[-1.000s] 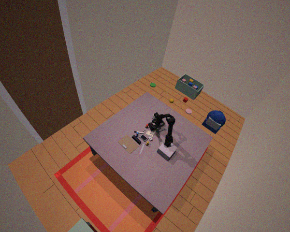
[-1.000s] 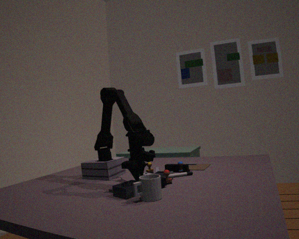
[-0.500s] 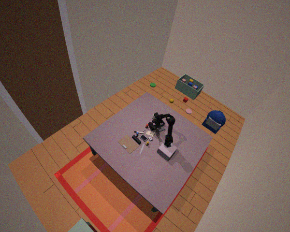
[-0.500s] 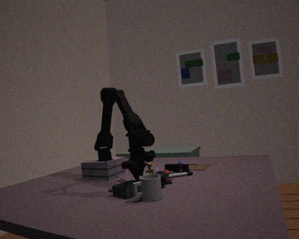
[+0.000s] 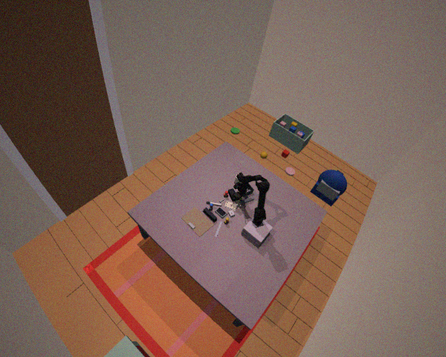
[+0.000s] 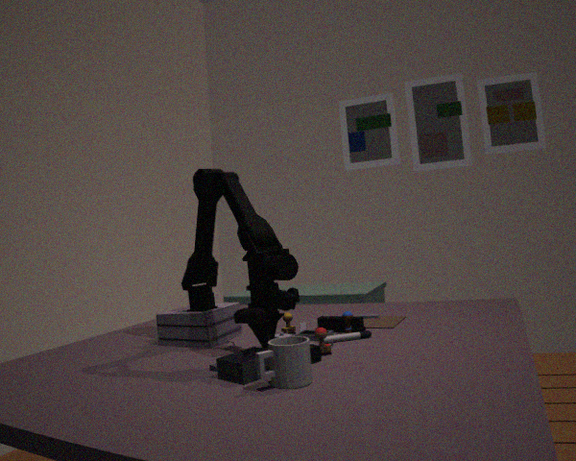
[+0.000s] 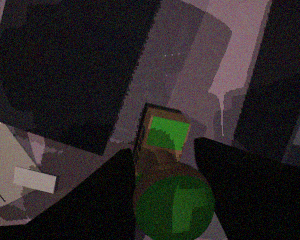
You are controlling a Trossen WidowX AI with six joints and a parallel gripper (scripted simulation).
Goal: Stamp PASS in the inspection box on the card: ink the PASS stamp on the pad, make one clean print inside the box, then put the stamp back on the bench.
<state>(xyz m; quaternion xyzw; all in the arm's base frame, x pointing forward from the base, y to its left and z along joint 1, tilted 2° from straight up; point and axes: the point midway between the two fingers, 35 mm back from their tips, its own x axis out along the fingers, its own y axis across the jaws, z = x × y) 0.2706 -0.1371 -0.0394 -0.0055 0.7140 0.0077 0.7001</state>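
The dark ink pad is 2 cm ahead of my gripper tip, 23 cm to the left of it and 3 cm below it. The rest, counted from my gripper tip: red-knobbed stamp 11 cm ahead, 7 cm to the left, 2 cm below; then green-knobbed PASS stamp 1 cm behind, 1 cm below; then card 1 cm ahead, 12 cm to the left, 4 cm below.
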